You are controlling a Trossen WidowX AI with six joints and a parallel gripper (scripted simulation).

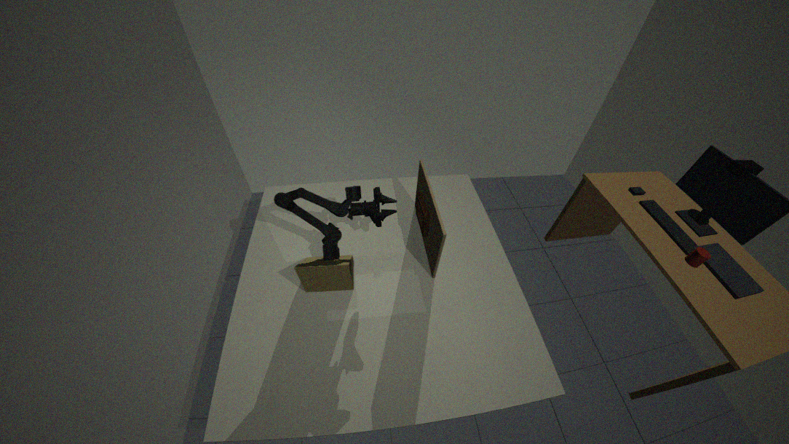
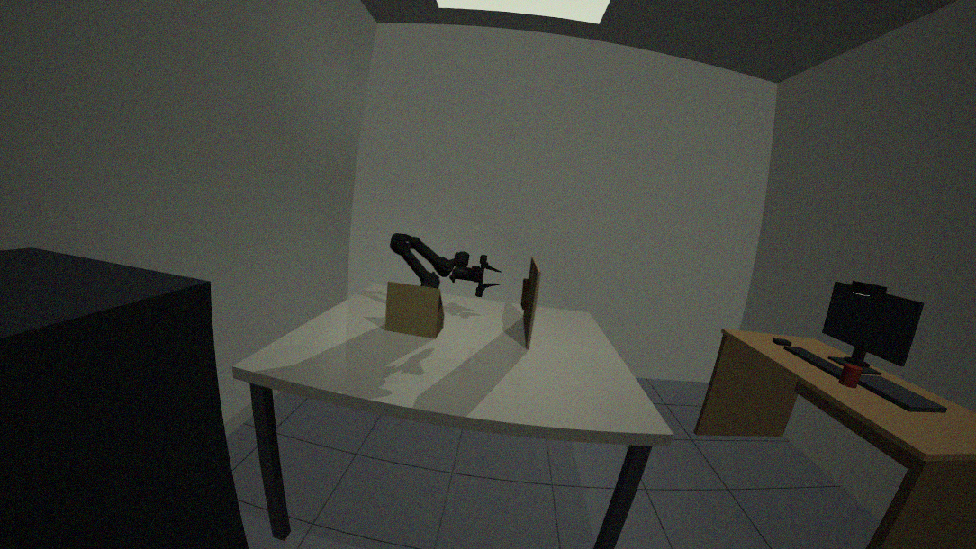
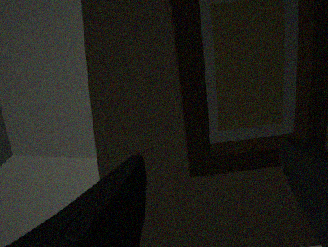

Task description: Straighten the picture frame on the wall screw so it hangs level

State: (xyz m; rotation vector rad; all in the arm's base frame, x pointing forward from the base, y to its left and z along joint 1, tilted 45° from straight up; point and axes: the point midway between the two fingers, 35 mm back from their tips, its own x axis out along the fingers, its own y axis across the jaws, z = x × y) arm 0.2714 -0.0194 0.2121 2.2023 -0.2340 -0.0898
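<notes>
Right now the picture frame is 130 mm ahead of my gripper tip, 30 mm to the right of it and 50 mm below it. From my gripper tip the other things lie so: tan wall panel (140 mm ahead, 40 mm to the right, 70 mm below).
</notes>
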